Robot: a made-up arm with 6 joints.
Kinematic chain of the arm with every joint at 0, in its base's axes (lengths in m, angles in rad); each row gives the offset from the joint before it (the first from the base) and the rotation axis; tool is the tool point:
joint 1: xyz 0 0 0.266 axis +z
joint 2: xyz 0 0 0 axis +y
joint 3: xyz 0 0 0.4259 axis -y
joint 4: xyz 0 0 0 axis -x
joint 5: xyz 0.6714 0 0 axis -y
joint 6: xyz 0 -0.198 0 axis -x
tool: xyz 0 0 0
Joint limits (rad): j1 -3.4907..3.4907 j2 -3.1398..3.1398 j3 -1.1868..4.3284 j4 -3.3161..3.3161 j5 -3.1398..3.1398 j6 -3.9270..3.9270
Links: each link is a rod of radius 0.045 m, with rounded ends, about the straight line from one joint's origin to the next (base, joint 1, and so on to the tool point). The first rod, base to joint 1, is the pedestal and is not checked.
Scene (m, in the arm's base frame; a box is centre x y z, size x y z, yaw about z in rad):
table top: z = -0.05
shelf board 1: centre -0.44 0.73 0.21 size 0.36 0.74 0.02 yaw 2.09
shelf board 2: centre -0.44 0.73 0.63 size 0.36 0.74 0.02 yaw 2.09
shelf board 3: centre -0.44 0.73 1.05 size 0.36 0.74 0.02 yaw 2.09
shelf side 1: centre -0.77 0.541 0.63 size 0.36 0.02 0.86 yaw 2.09
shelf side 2: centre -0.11 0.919 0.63 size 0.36 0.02 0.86 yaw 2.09
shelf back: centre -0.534 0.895 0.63 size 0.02 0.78 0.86 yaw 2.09
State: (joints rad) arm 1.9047 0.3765 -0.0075 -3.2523 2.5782 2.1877
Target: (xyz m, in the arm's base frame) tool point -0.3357 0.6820 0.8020
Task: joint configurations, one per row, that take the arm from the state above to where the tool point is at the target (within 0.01 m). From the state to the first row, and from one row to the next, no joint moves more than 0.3 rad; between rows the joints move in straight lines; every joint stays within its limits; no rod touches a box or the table.
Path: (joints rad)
1: 1.8681 0.1330 -0.2322 -3.1819 2.5782 2.1877
2: 1.8315 -0.1106 -0.4568 -3.1115 2.5782 2.1877
3: 1.7949 -0.3541 -0.6815 -3.0411 2.5782 2.1877
4: 1.6996 -0.3939 -0.4493 -3.1048 2.5782 2.1877
5: 1.6043 -0.4338 -0.2171 -3.1684 2.5782 2.1877
6: 1.6591 -0.2321 -0.0467 -3.2176 2.5782 2.1877
7: 1.7140 -0.0304 0.1236 -3.2669 2.5782 2.1877
8: 1.7688 0.1712 0.2940 -3.3161 2.5782 2.1877

